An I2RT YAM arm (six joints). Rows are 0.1 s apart.
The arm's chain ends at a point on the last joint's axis. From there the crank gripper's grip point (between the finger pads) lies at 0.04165 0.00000 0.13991 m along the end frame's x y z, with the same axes.
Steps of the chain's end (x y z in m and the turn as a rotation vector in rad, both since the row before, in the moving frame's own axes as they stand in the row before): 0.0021 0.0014 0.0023 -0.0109 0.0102 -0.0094; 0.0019 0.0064 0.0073 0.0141 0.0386 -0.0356; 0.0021 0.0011 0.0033 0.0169 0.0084 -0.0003; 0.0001 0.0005 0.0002 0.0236 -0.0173 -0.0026; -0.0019 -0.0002 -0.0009 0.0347 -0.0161 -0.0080
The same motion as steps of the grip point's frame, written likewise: 0.0035 0.0025 0.0019 -0.0109 0.0102 -0.0094; 0.0072 0.0029 0.0056 0.0141 0.0386 -0.0356; 0.0033 -0.0013 0.0029 0.0169 0.0084 -0.0003; -0.0023 -0.0029 0.0009 0.0236 -0.0173 -0.0026; -0.0042 -0.0054 -0.0003 0.0347 -0.0161 -0.0080
